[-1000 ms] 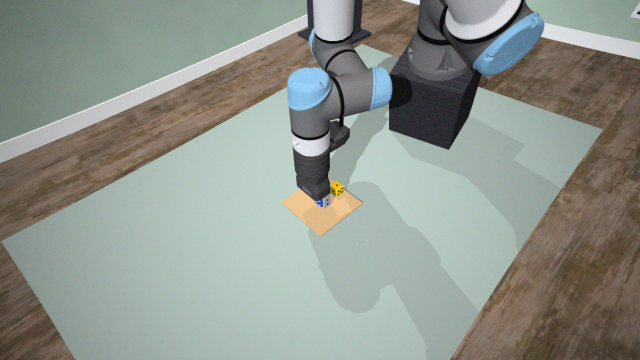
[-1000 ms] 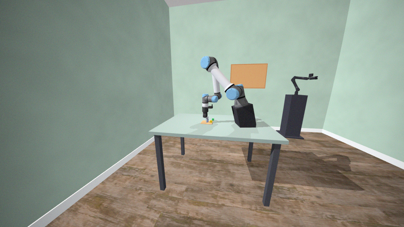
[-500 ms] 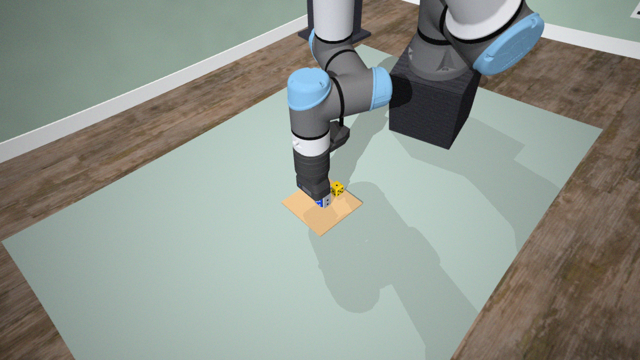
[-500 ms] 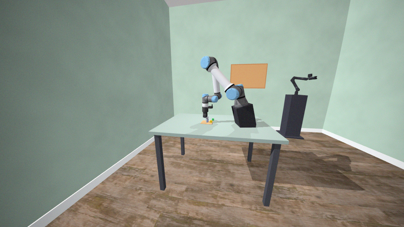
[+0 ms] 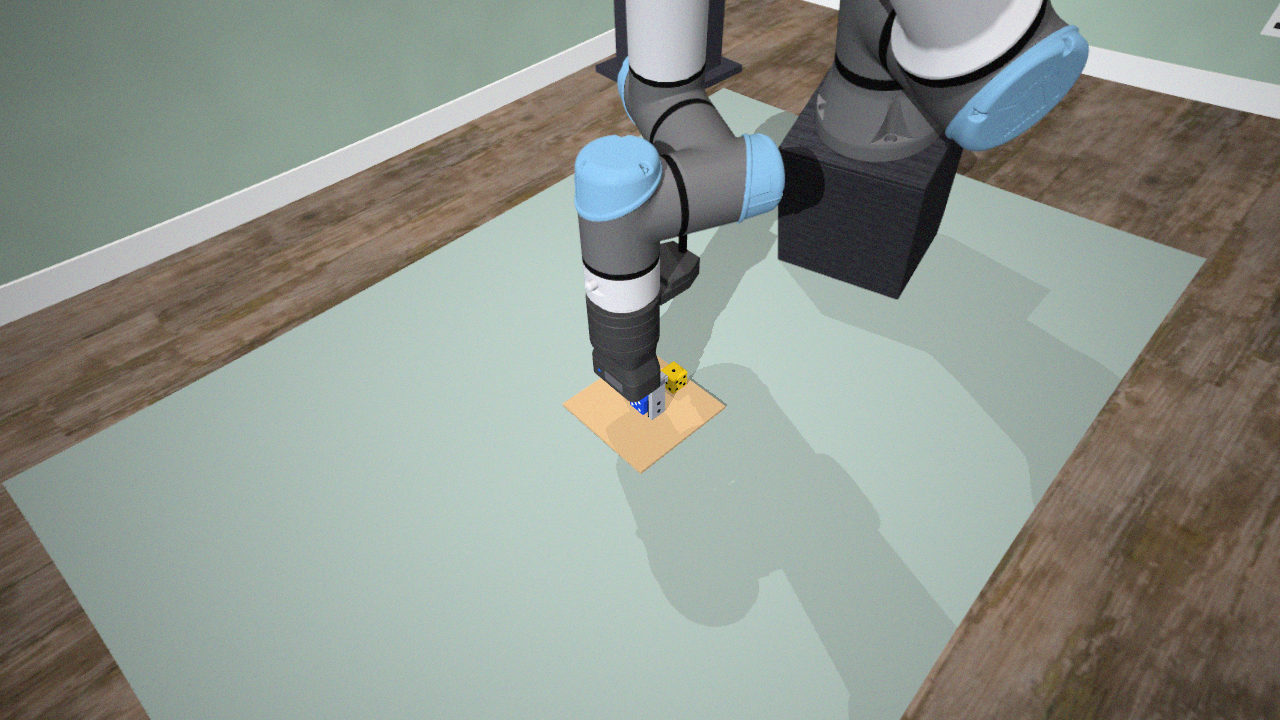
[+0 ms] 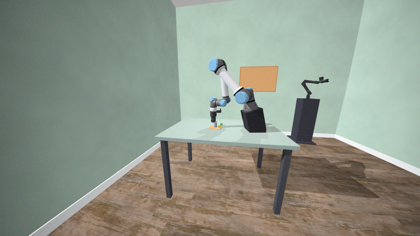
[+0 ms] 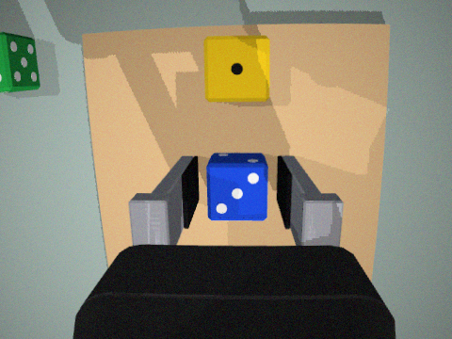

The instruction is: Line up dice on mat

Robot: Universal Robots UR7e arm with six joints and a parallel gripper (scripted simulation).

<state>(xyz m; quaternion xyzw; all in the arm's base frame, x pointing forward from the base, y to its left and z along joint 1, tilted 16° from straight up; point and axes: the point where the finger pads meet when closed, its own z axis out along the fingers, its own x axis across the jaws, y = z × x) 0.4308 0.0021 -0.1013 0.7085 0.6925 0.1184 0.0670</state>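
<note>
Right now the blue die is 1 cm below my hand. Round my hand: yellow die (5 cm behind, 1 cm below); then green die (6 cm behind, 11 cm to the right, 1 cm below); then orange mat (2 cm below).
</note>
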